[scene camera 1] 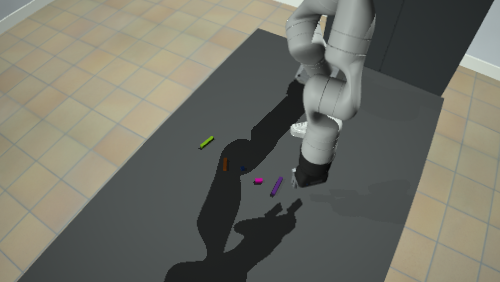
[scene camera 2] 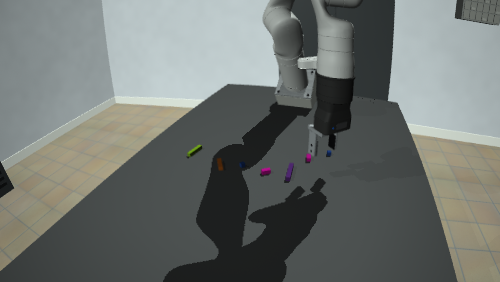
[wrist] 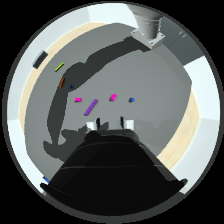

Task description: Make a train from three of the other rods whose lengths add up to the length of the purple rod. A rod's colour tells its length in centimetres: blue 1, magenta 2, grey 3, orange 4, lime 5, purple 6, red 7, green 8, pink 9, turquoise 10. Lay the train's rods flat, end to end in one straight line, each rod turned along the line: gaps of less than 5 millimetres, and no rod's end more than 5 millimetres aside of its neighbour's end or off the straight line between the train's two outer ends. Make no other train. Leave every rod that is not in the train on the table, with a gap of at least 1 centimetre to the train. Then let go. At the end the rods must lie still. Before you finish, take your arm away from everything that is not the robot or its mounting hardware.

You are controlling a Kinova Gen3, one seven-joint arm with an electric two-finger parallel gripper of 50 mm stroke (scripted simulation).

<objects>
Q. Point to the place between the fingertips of my gripper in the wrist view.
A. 110, 121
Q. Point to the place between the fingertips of my gripper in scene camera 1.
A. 303, 182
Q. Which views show my gripper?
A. Scene camera 1, scene camera 2 and the wrist view: all of them.
</objects>
